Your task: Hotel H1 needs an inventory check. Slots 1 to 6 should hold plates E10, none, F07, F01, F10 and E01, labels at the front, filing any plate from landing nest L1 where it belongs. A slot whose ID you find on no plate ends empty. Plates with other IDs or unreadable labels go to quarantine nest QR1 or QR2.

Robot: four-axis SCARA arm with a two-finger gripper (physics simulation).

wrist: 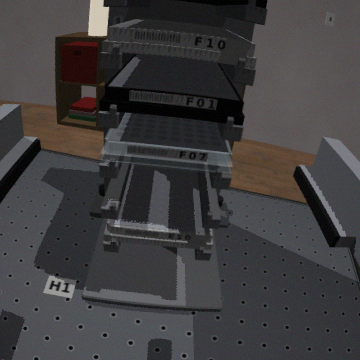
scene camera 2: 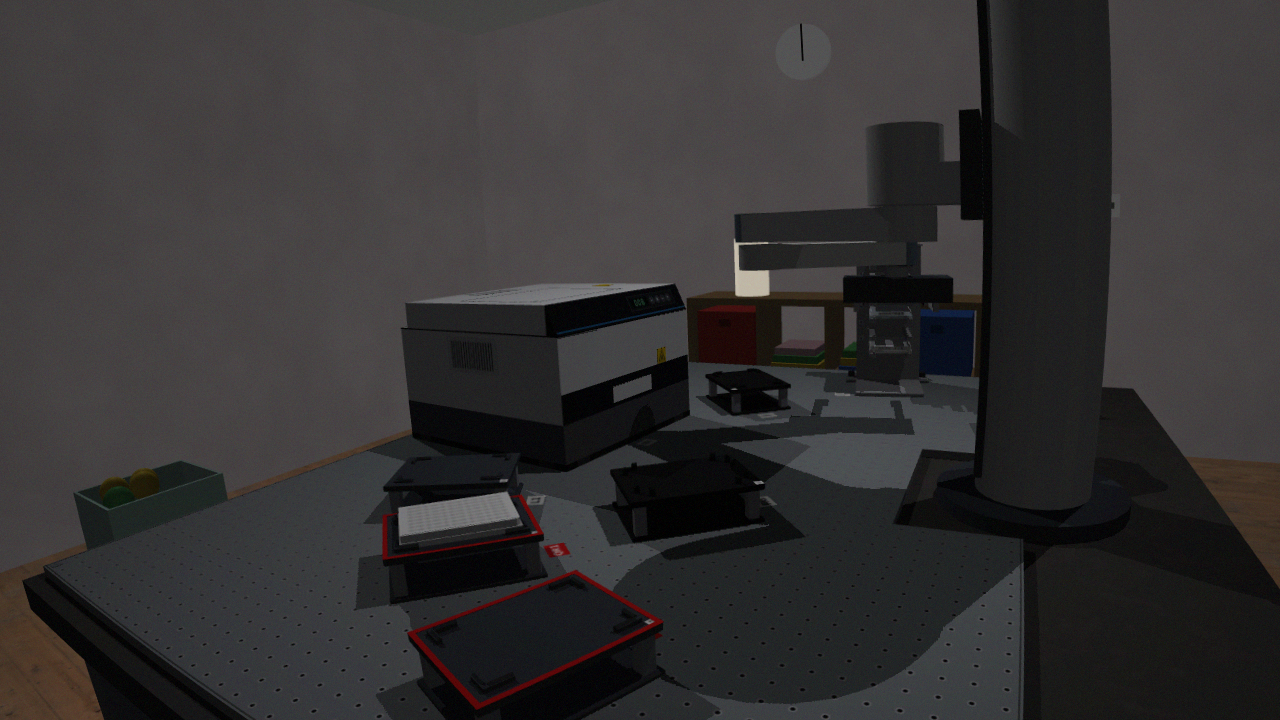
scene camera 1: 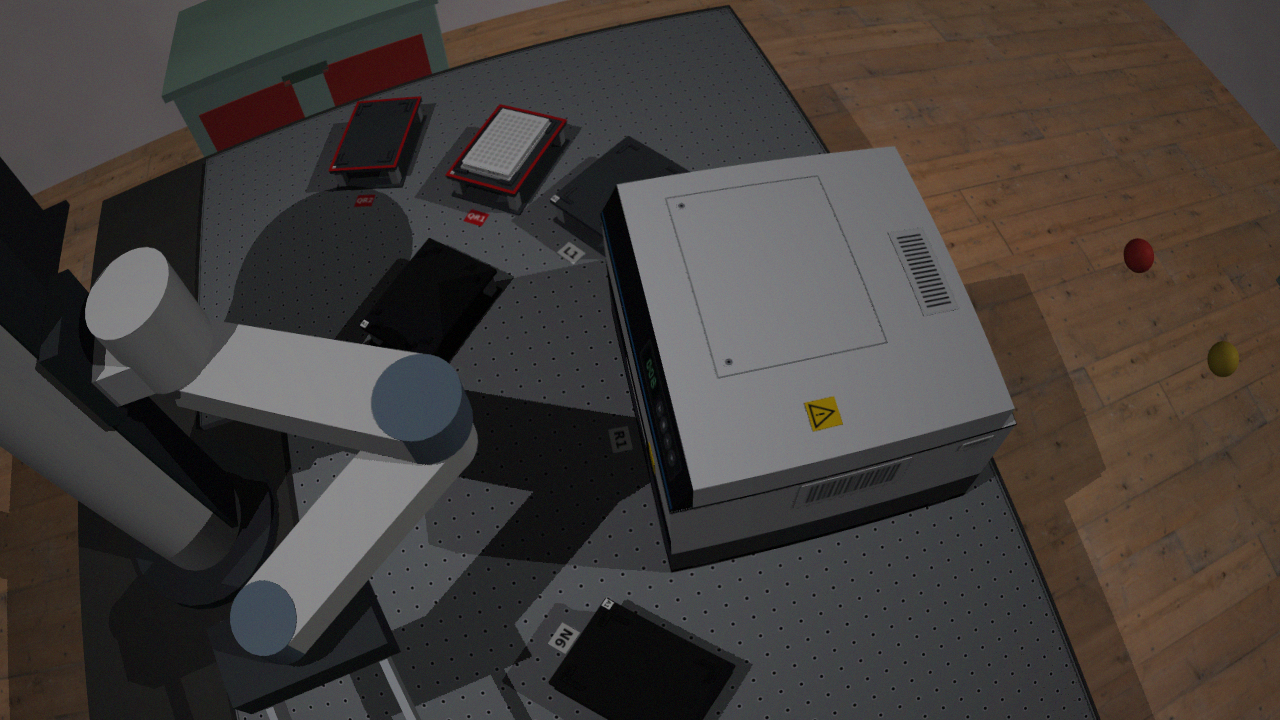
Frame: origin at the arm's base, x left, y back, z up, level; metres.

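Seen in the pictures: gripper, between the fingertips: point(wrist: 169, 137); arm's base, origin of its link: point(scene camera 2: 1030, 502) point(scene camera 1: 204, 524).
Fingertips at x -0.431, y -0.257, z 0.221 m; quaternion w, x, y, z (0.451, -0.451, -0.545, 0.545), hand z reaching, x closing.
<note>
Pixels of each thing's middle, then the offset from my fingertips to it.
- Hotel H1, middle of its body: point(wrist: 159, 101) point(scene camera 2: 884, 307) dx -0.147, dy -0.039, dz -0.037 m
- black plate F01, middle of its body: point(wrist: 174, 78) dx -0.117, dy -0.022, dz -0.005 m
- clear plate F07, middle of its body: point(wrist: 169, 120) point(scene camera 2: 889, 311) dx -0.117, dy -0.023, dz -0.041 m
- bottom plate, middle of its body: point(wrist: 161, 190) point(scene camera 2: 889, 344) dx -0.117, dy -0.023, dz -0.112 m
- Landing nest L1, middle of its body: point(scene camera 1: 622, 195) point(scene camera 2: 456, 484) dx +0.728, dy -0.448, dz -0.181 m
- white plate, middle of its body: point(scene camera 2: 457, 518) point(scene camera 1: 505, 143) dx +0.866, dy -0.311, dz -0.151 m
- QR1, middle of its body: point(scene camera 2: 460, 543) point(scene camera 1: 508, 156) dx +0.866, dy -0.311, dz -0.180 m
- Red-rimmed nest QR2, middle of its body: point(scene camera 2: 536, 653) point(scene camera 1: 378, 141) dx +0.994, dy -0.111, dz -0.180 m
- large white device, middle of its body: point(scene camera 1: 801, 352) point(scene camera 2: 547, 360) dx +0.363, dy -0.553, dz -0.083 m
Hotel H1 point(wrist: 135, 270) point(scene camera 2: 863, 358) stands upright. In the wrist view, plate F10 point(wrist: 165, 37) lies in slot 5. Below it are black plate F01 point(wrist: 172, 82) and clear plate F07 point(wrist: 175, 155). The level under F07 holds no plate. The bottom plate point(wrist: 150, 234) has a faint label that looks like E10. Slot 6 is cut off at the top. My gripper point(wrist: 169, 137) point(scene camera 1: 332, 702) is open and empty, its fingers wide to either side of the view, in front of the hotel. Landing nest L1 point(scene camera 1: 617, 183) point(scene camera 2: 454, 470) holds no plate. A white plate point(scene camera 1: 507, 143) point(scene camera 2: 458, 517) lies on QR1 point(scene camera 1: 483, 184).
Red-rimmed nest QR2 point(scene camera 1: 377, 134) point(scene camera 2: 537, 631) holds no plate. A large white device point(scene camera 1: 778, 277) point(scene camera 2: 546, 358) stands beside L1. A black nest point(scene camera 1: 434, 291) point(scene camera 2: 687, 479) stands between the arm and the device. Another black nest point(scene camera 1: 640, 671) point(scene camera 2: 747, 380) stands nearer the hotel.
</note>
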